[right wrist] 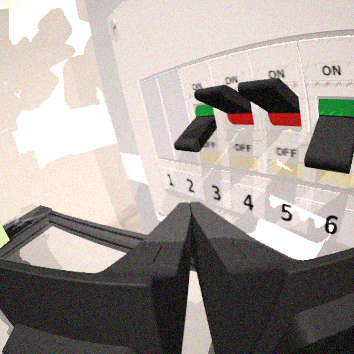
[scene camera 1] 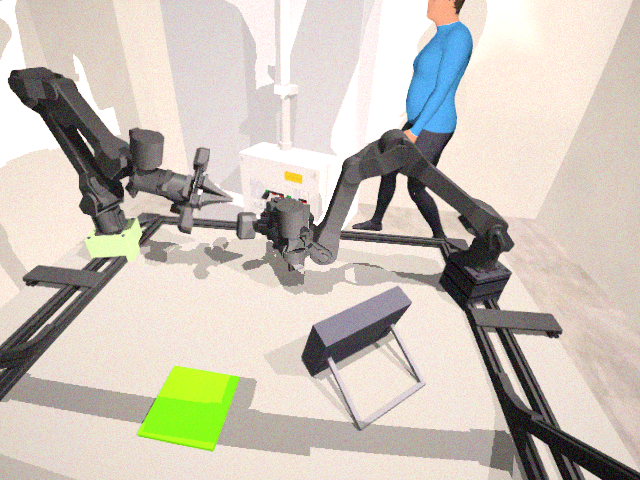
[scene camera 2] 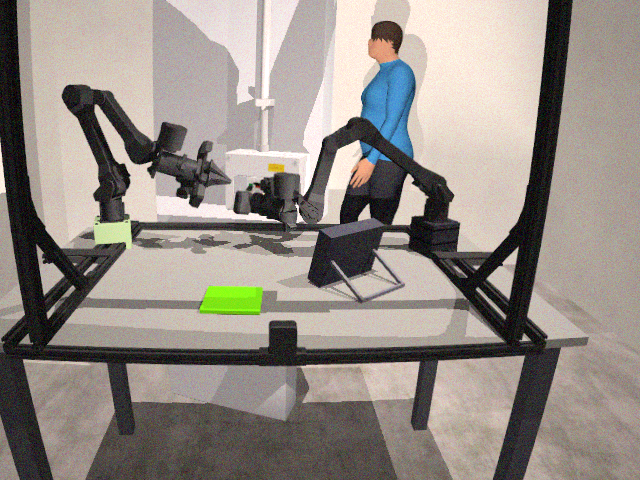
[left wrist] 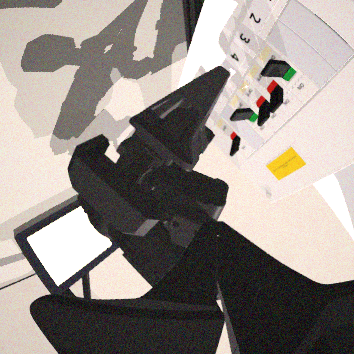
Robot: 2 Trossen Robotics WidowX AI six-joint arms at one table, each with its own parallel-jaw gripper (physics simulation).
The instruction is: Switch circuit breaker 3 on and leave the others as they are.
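Frame: origin at the left arm's base, x right, y down, z ahead, level; centimetres.
Seen in the pictures: left gripper, between the fingertips: [scene camera 1: 233,200] [scene camera 2: 231,182] [left wrist: 211,229]; right gripper, between the fingertips: [right wrist: 188,211] [scene camera 1: 265,209] [scene camera 2: 250,199] [left wrist: 224,68]; left arm's base, origin of its link: [scene camera 1: 111,228] [scene camera 2: 112,219]; right arm's base, origin of its link: [scene camera 1: 480,262] [scene camera 2: 435,219].
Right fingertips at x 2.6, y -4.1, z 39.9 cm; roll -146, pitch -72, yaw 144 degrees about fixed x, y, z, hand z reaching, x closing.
Pixels of each thing's top centre, then the offset from my right fingertips to it. "spot": a spot on its surface instead.
- breaker 3, a spot on its surface: [right wrist: 196,134] spot: dx -2.3, dy -2.7, dz +0.5 cm
- breaker 4, a spot on its surface: [right wrist: 223,99] spot: dx -0.7, dy -4.3, dz +2.1 cm
- breaker 5, a spot on its surface: [right wrist: 272,94] spot: dx +0.7, dy -4.3, dz +3.8 cm
- breaker 6, a spot on its surface: [right wrist: 330,142] spot: dx +1.5, dy -2.8, dz +5.4 cm
- bright green flat block, centre of its top: [scene camera 1: 191,403] [scene camera 2: 232,297] dx +43.8, dy +10.5, dz -15.0 cm
The white breaker cabinet [scene camera 1: 320,178] [scene camera 2: 242,165] [left wrist: 320,145] [right wrist: 150,40] stands behind the table. In the right wrist view, the black lever of breaker 3 [right wrist: 196,134] tilts down towards OFF, with green above it. The levers of breaker 4 [right wrist: 223,99] and breaker 5 [right wrist: 272,94] are up with red below, and the lever of breaker 6 [right wrist: 330,142] is down. My right gripper [right wrist: 188,211] is shut and empty, its tips below lever 3 near numbers 2 and 3. My left gripper [scene camera 1: 231,197] [scene camera 2: 229,181] [left wrist: 211,229] is shut and empty, raised left of the right gripper.
A dark tilted screen on a wire stand [scene camera 1: 359,330] [scene camera 2: 346,250] is at the table's right. A bright green flat block [scene camera 1: 193,403] [scene camera 2: 232,299] lies towards the front left. A person in blue [scene camera 1: 442,82] [scene camera 2: 390,103] stands behind the table, right of the cabinet. Black rails border the table.
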